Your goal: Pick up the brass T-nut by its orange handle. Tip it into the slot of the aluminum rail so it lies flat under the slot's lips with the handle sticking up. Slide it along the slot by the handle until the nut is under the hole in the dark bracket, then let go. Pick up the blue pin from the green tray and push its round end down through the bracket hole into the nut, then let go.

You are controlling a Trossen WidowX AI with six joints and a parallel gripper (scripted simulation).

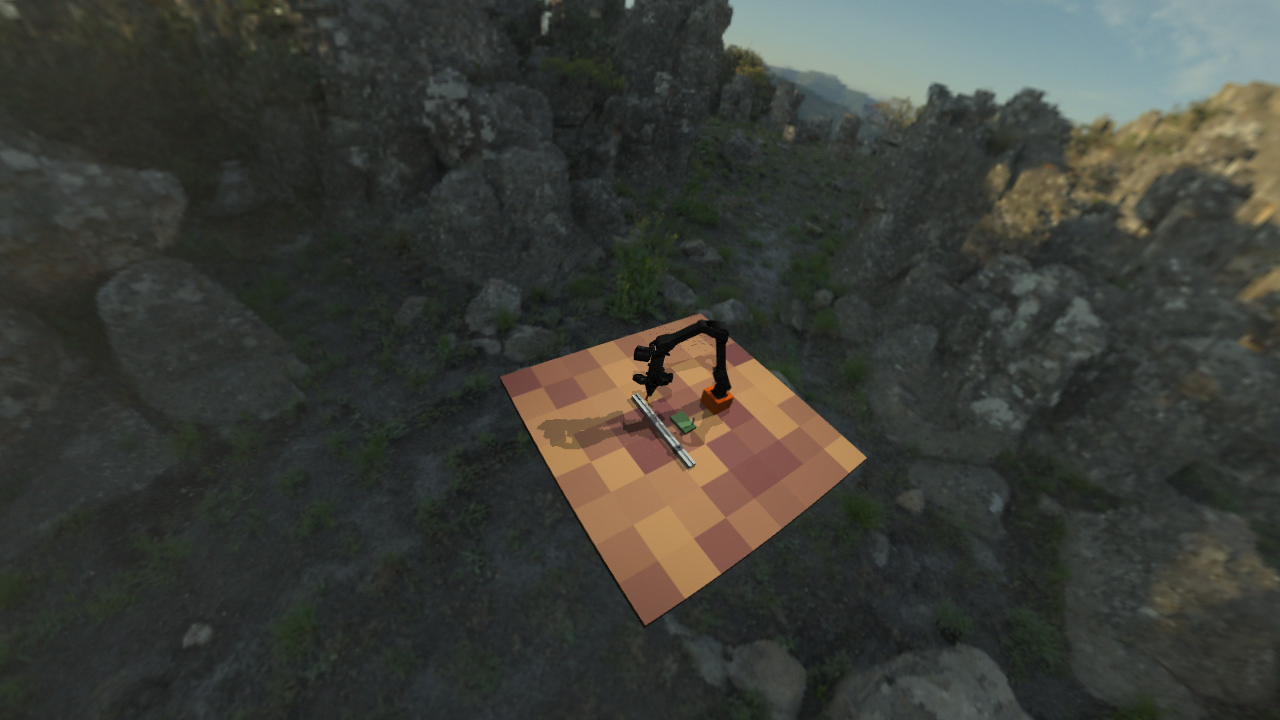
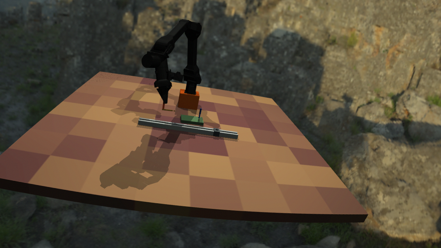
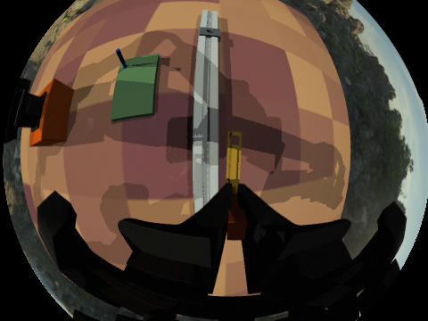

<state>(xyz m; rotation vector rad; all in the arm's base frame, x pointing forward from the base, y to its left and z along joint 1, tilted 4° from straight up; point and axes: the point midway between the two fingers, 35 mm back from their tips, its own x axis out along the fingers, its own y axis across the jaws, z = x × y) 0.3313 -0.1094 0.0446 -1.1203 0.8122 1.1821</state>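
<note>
Right now my gripper tip is 20 mm to the right of the brass T-nut. Also, from my gripper tip: green tray: 150 mm to the left, 130 mm behind, 110 mm below; blue pin: 160 mm to the left, 150 mm behind, 90 mm below.
</note>
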